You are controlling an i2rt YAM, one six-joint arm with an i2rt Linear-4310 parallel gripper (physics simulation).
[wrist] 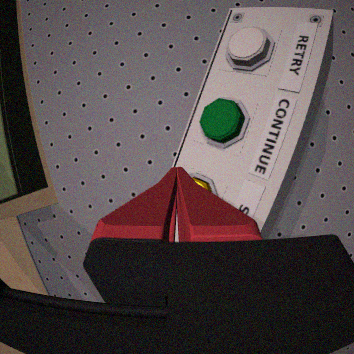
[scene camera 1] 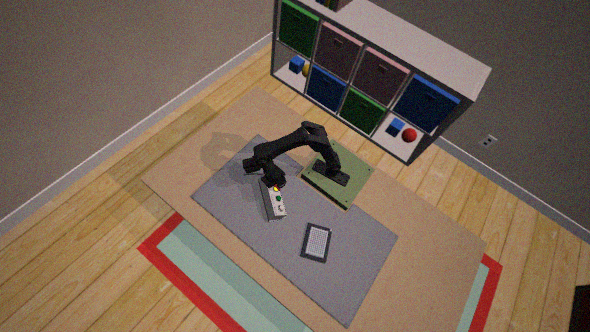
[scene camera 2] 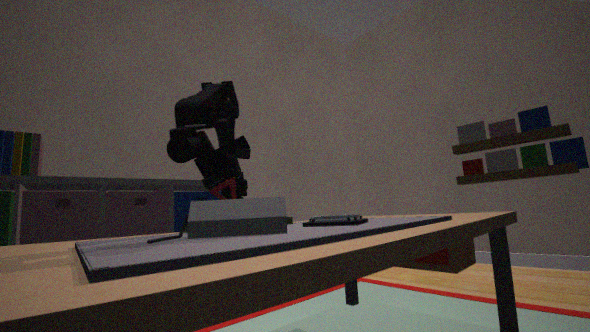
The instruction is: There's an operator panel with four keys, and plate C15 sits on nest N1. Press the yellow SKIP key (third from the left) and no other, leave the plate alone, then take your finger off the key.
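Places are measured from the arm's base along level axes (x ahead, y right, z down), in millimetres.
Pixels of known places: gripper, fingertip midpoint: (wrist: pixel 176 175) (scene camera 1: pixel 279 190); arm's base at its link origin: (scene camera 1: pixel 330 172).
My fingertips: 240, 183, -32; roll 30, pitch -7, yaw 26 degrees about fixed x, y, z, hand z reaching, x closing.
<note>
Ahead of a thing's pixels: the offset from my fingertips to its middle, as dx, dy, dz. "pt": to the spot under its first point. Level surfaces: height alone.
The operator panel @(+37, +16, +22) (scene camera 1: pixel 276 214) (scene camera 2: pixel 237 210) (wrist: pixel 195 155) is a pale box on the grey mat. The wrist view shows its white RETRY key @(+75, -52, +0) (wrist: pixel 247 44), its green CONTINUE key @(+39, -17, +0) (wrist: pixel 222 120) and part of the yellow SKIP key @(+4, +18, +3) (scene camera 1: pixel 276 189) (wrist: pixel 201 183). My gripper (scene camera 1: pixel 275 186) (scene camera 2: pixel 230 196) (wrist: pixel 176 175) is shut and empty. Its red fingertips are at the SKIP key and partly cover it in the wrist view; whether they touch it I cannot tell. The fourth key is hidden behind the gripper. The plate @(+120, -275, +45) (scene camera 1: pixel 317 242) (scene camera 2: pixel 335 219) lies flat on its dark nest @(pt +196, -299, +53) (scene camera 1: pixel 314 259).
The grey perforated mat @(dz +64) (scene camera 1: pixel 345 295) (scene camera 2: pixel 130 257) (wrist: pixel 115 95) lies on the tan table @(dz +77) (scene camera 1: pixel 430 250) (scene camera 2: pixel 470 222). The arm stands on a green base board (scene camera 1: pixel 357 172) beside the mat. A thin dark cable @(pt -41, +160, +62) (scene camera 2: pixel 165 239) runs from the panel. A cube shelf (scene camera 1: pixel 415 40) stands behind the table.
</note>
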